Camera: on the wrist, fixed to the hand. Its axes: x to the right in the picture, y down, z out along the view.
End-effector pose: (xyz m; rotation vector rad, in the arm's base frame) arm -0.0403 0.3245 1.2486 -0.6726 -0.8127 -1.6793
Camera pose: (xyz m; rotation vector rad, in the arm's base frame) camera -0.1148 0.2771 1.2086 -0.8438 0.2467 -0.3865
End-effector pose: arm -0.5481 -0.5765 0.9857 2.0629 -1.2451 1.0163
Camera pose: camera -0.5011 -0.5048 1.0309 0.3735 -2.5897 1.4736
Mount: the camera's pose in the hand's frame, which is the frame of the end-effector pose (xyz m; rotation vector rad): 0.0143 -0.0715 -0.0639 -0.2643 0.3001 1.5635
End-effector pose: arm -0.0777 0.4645 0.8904 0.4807 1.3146 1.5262
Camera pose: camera -0.1045 0.4373 0.8013 -1.0822 -0.6688 -2.5615
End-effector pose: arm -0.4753 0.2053 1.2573 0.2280 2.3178 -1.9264
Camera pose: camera -0.5027 0.2559 1.3353 1.6909 1.4219 -0.7560
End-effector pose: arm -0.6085 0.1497 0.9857 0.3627 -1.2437 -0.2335
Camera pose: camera -0.5417 0.0877 0.9526 -0.8104 -0.8809 0.9562
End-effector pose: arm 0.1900 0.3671 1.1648 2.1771 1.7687 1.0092
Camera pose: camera 0.0959 0.3827 1.1821 -2.4454 0.3667 -1.2963
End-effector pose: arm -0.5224 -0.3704 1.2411 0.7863 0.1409 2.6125
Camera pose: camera -0.5431 -0.2980 1.1800 -0.1956 0.5973 -2.0272
